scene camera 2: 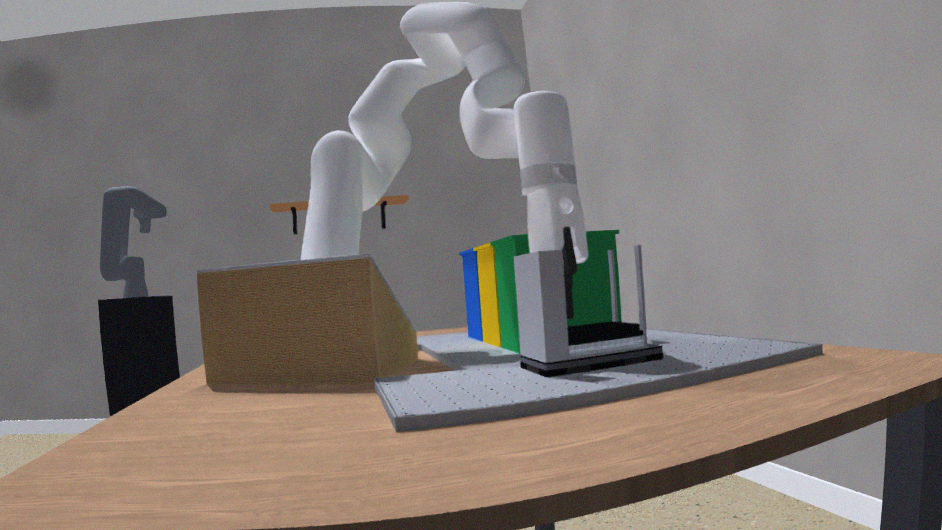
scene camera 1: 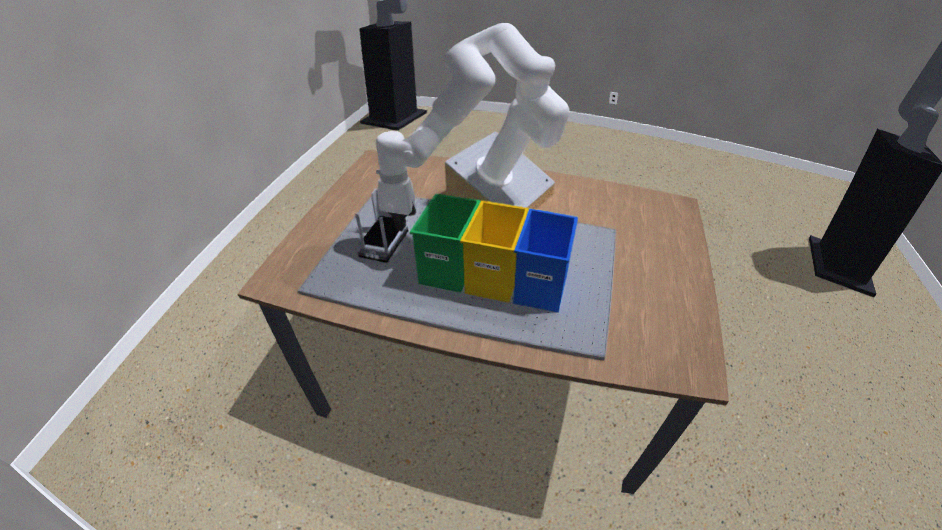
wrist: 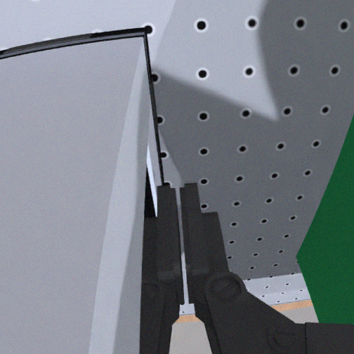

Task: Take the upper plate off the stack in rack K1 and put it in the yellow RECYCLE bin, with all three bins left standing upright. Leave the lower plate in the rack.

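Pixels of known places: gripper, fingertip midpoint: (scene camera 1: 400, 228); arm's base, link origin: (scene camera 2: 325, 297) (scene camera 1: 493, 171).
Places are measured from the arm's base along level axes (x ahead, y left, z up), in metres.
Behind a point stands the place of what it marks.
Rack K1 (scene camera 1: 373, 255) {y -0.162, x 0.446, z -0.089 m} (scene camera 2: 541, 306) {y -0.245, x 0.303, z -0.027 m} (wrist: 65, 175) has a tall grey block at its robot-side end and thin upright posts. A black plate stack (scene camera 1: 376, 237) {y -0.183, x 0.399, z -0.063 m} (scene camera 2: 606, 331) {y -0.224, x 0.382, z -0.064 m} lies low in it; I cannot tell the upper plate from the lower one. My gripper (scene camera 2: 570, 316) {y -0.133, x 0.342, z -0.051 m} (wrist: 178, 206) is shut and empty, pointing down. In the wrist view its fingers are at the grey block's right edge, on the side towards the green bin. The yellow bin (scene camera 1: 490, 283) {y 0.205, x 0.424, z -0.053 m} (scene camera 2: 488, 296) {y 0.156, x 0.261, z -0.020 m} stands upright between the green bin (scene camera 1: 438, 276) {y 0.068, x 0.453, z -0.065 m} (scene camera 2: 510, 296) {y 0.019, x 0.289, z -0.020 m} (wrist: 330, 225) and the blue bin (scene camera 1: 540, 295) {y 0.332, x 0.397, z -0.060 m} (scene camera 2: 470, 296) {y 0.300, x 0.230, z -0.021 m}.
The rack and bins stand on a grey perforated board (scene camera 1: 395, 290) {y -0.032, x 0.518, z -0.107 m} (scene camera 2: 461, 395) {y -0.314, x 0.206, z -0.108 m} (wrist: 225, 95) on the wooden table (scene camera 1: 665, 263) {y 0.617, x 0.031, z -0.121 m} (scene camera 2: 329, 454) {y -0.472, x 0.102, z -0.121 m}. The green bin is the nearest bin to the rack. The arm's sloped base (scene camera 1: 464, 164) {y -0.078, x 0.055, z 0.035 m} (scene camera 2: 289, 329) {y -0.111, x -0.031, z -0.041 m} is behind the bins in the first scene view.
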